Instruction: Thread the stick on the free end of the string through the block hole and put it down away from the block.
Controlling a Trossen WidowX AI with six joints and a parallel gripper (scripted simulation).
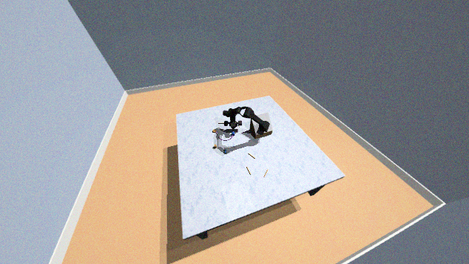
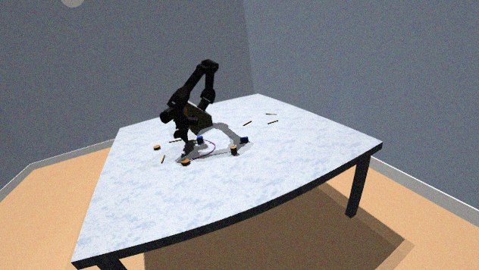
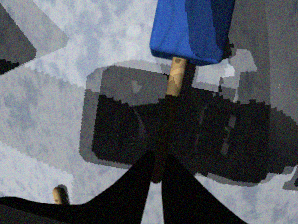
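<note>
Now: gripper tip 2 cm short of the blue block, 7 cm to the right of it and 1 cm below it. The rest, counted from my gripper tip: thin stick (1 cm ahead, 4 cm to the left, 1 cm above); short wooden cylinder (22 cm ahead, 19 cm to the left, 1 cm above).
</note>
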